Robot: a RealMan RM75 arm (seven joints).
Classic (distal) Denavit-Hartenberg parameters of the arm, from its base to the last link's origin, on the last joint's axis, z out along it. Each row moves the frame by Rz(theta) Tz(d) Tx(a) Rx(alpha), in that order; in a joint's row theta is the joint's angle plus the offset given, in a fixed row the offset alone. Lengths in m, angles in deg.
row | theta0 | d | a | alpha
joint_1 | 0 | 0.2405 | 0 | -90
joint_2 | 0 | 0 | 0 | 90
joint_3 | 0 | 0.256 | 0 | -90
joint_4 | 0 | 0 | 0 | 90
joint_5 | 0 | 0.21 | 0 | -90
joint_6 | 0 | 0 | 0 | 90
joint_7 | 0 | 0.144 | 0 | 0
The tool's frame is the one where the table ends.
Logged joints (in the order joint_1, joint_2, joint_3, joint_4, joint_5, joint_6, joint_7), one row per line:
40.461 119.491 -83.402 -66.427 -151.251 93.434 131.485
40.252 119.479 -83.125 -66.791 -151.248 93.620 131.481
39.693 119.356 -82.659 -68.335 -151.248 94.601 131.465
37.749 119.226 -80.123 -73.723 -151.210 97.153 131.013
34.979 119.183 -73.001 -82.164 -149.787 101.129 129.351
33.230 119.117 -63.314 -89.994 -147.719 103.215 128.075
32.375 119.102 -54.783 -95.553 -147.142 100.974 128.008
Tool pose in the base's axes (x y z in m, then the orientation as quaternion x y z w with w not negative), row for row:
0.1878 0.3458 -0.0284 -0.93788 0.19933 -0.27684 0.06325
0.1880 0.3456 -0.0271 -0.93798 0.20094 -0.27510 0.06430
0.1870 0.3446 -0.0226 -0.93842 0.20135 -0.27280 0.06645
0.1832 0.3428 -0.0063 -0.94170 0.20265 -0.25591 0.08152
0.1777 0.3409 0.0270 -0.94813 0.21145 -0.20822 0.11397
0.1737 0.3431 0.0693 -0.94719 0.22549 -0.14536 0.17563
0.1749 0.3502 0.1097 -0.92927 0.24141 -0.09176 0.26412
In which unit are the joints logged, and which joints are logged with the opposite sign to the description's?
The joints are logged in degrees. Opposite sign: joint_6.
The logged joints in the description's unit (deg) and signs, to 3 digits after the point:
40.461 119.491 -83.402 -66.427 -151.251 -93.434 131.485
40.252 119.479 -83.125 -66.791 -151.248 -93.620 131.481
39.693 119.356 -82.659 -68.335 -151.248 -94.601 131.465
37.749 119.226 -80.123 -73.723 -151.210 -97.153 131.013
34.979 119.183 -73.001 -82.164 -149.787 -101.129 129.351
33.230 119.117 -63.314 -89.994 -147.719 -103.215 128.075
32.375 119.102 -54.783 -95.553 -147.142 -100.974 128.008

